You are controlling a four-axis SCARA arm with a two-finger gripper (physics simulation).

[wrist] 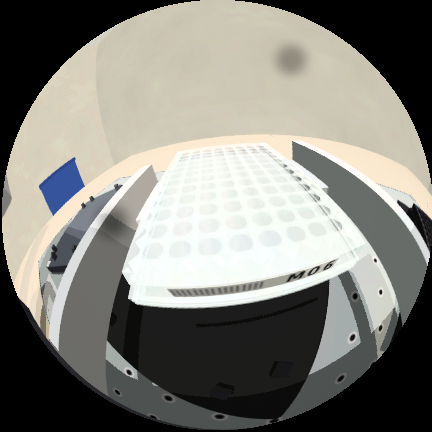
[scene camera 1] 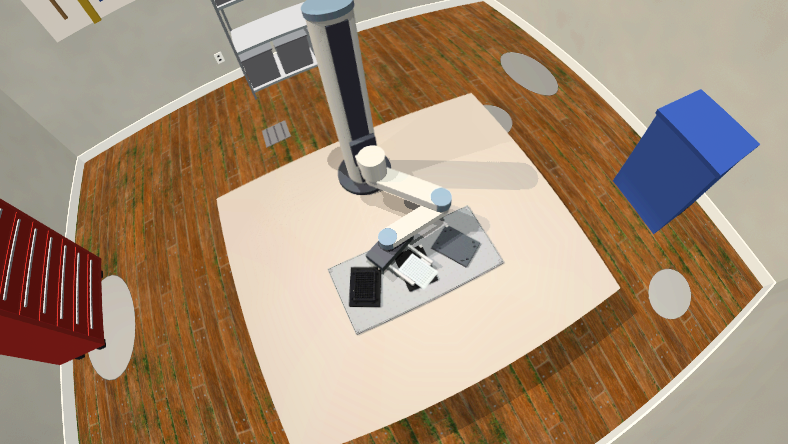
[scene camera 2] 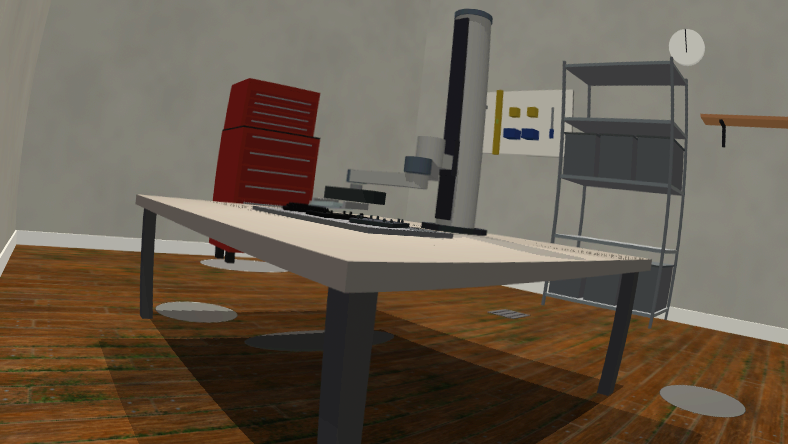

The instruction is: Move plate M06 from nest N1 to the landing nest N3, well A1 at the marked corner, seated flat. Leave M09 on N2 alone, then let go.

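The pale, clear plate M06 point(scene camera 1: 417, 271) point(wrist: 225, 215) is held level between the two long fingers of my gripper point(wrist: 224, 159), its M06 label facing the wrist camera. My gripper is shut on its sides. In the scene camera 2 view the plate point(scene camera 2: 325, 202) hangs a little above the board. Beneath it is a black nest point(wrist: 225, 345), partly hidden by the plate. A black plate point(scene camera 1: 365, 285), probably M09, sits on a black nest at the board's left end. A dark grey nest point(scene camera 1: 456, 246) point(wrist: 82, 232) at the right bears no plate. Nest labels and the corner mark cannot be read.
The nests stand on a light grey board point(scene camera 1: 361, 322) on the table point(scene camera 1: 308, 375) point(scene camera 2: 248, 237). The arm's column point(scene camera 1: 341, 93) point(scene camera 2: 474, 126) rises behind the board. The arm link point(scene camera 1: 416, 223) reaches over the board. Small upright pegs stand on the grey nest.
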